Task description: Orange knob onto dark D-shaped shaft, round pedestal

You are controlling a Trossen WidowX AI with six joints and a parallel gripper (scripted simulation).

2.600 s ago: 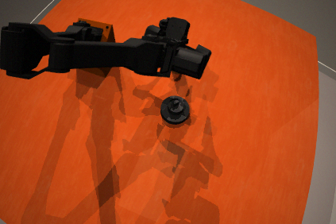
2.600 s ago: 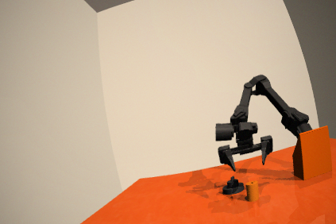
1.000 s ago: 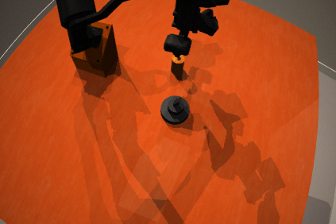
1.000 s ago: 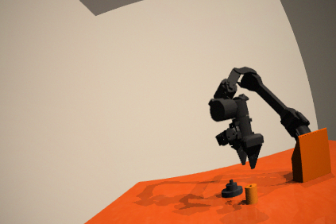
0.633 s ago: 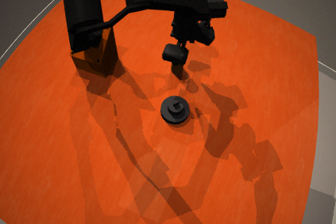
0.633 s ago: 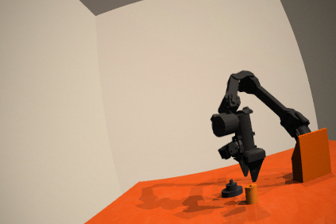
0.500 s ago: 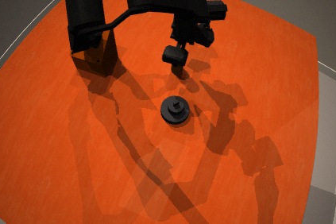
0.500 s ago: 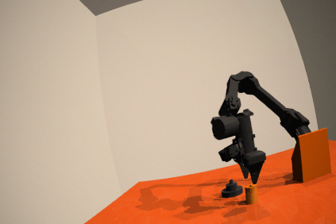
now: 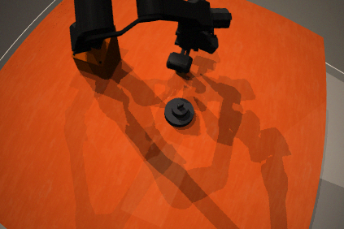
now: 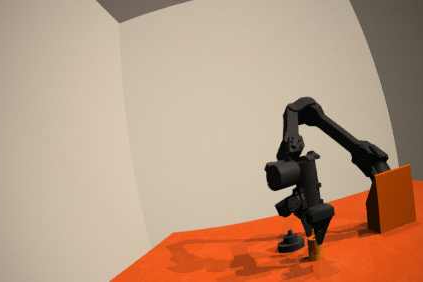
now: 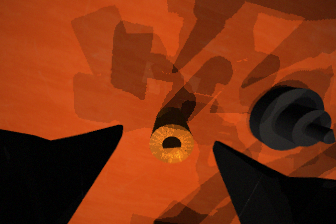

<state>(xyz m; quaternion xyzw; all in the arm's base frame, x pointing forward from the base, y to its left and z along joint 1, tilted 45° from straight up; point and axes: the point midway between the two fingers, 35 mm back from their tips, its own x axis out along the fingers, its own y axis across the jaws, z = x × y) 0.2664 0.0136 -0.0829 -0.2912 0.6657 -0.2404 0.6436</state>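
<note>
Right now my gripper tip is 2 cm above the orange knob. Round my gripper tip: dark round pedestal 4 cm ahead, 15 cm to the right, 2 cm below.
</note>
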